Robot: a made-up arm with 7 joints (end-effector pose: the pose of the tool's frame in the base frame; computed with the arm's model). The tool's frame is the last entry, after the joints.
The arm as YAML. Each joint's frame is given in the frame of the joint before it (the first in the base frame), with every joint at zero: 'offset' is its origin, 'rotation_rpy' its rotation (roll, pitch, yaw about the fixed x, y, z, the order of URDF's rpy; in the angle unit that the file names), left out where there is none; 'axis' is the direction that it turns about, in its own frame. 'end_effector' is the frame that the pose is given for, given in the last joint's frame.
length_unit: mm
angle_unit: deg
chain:
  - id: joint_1
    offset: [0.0, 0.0, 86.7]
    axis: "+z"
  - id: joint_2
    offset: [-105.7, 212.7, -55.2]
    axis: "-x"
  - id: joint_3
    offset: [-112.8, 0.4, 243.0]
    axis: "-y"
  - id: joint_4
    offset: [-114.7, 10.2, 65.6]
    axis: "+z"
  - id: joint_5
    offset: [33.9, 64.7, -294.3]
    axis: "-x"
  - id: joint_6
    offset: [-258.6, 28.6, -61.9]
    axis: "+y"
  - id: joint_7
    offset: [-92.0, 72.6, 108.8]
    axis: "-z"
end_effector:
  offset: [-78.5, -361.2, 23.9]
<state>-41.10 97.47 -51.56 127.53 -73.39 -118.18 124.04</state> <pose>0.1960 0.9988 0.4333 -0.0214 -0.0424 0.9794 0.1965</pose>
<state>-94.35 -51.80 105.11 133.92 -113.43 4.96 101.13</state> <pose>-0.5106 0.3270 0.1604 0.1110 0.0591 -0.8336 0.5379</pose>
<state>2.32 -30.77 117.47 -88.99 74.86 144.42 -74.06</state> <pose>0.1430 0.5020 0.2280 0.9503 -0.0494 0.2958 0.0835</pose>
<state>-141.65 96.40 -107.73 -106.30 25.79 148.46 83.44</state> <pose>0.6775 -0.1380 0.2753 -0.2429 0.5320 -0.5068 0.6334</pose>
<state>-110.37 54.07 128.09 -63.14 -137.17 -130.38 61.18</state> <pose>0.7412 0.2119 0.0511 -0.8623 0.4322 -0.1366 0.2256</pose>
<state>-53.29 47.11 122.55 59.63 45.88 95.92 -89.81</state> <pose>0.4762 0.0984 0.4856 -0.6880 0.3893 -0.0975 0.6046</pose>
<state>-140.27 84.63 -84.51 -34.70 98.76 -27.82 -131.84</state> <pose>0.9036 0.0978 -0.1502 -0.9979 0.0074 -0.0363 0.0527</pose>
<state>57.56 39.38 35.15 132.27 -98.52 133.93 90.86</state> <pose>-0.5462 0.0003 -0.0380 0.8198 0.1969 -0.2663 0.4671</pose>
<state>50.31 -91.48 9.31 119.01 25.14 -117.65 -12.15</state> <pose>-0.1177 0.2139 -0.0904 -0.6996 0.5881 0.1853 0.3610</pose>
